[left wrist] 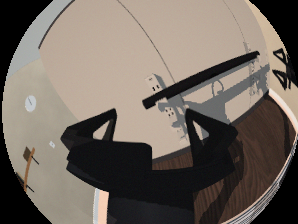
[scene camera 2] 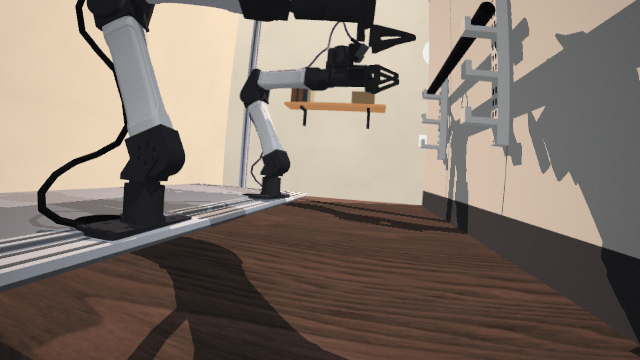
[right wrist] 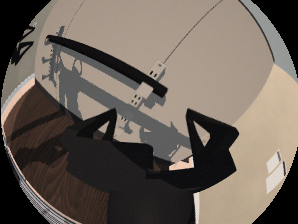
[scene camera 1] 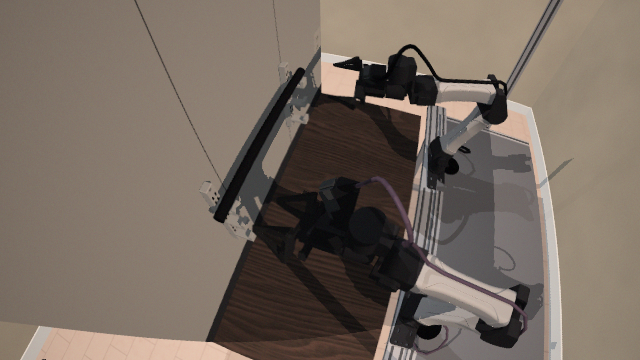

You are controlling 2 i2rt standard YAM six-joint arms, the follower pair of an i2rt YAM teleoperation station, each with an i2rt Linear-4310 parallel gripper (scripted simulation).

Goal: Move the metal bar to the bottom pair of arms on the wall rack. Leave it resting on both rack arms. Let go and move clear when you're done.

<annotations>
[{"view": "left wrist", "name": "left gripper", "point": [150, 112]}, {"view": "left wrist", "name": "black metal bar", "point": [191, 81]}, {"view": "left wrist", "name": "wall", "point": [95, 62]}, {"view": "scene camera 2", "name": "left gripper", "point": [398, 78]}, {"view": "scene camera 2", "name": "black metal bar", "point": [463, 44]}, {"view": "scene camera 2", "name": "wall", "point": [565, 172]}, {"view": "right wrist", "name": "right gripper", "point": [151, 112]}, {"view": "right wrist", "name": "black metal bar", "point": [110, 61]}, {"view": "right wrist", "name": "wall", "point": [220, 67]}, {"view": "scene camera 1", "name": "left gripper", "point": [265, 213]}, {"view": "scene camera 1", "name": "right gripper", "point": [330, 80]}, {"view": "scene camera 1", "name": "black metal bar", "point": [234, 187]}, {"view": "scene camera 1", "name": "wall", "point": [112, 235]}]
</annotations>
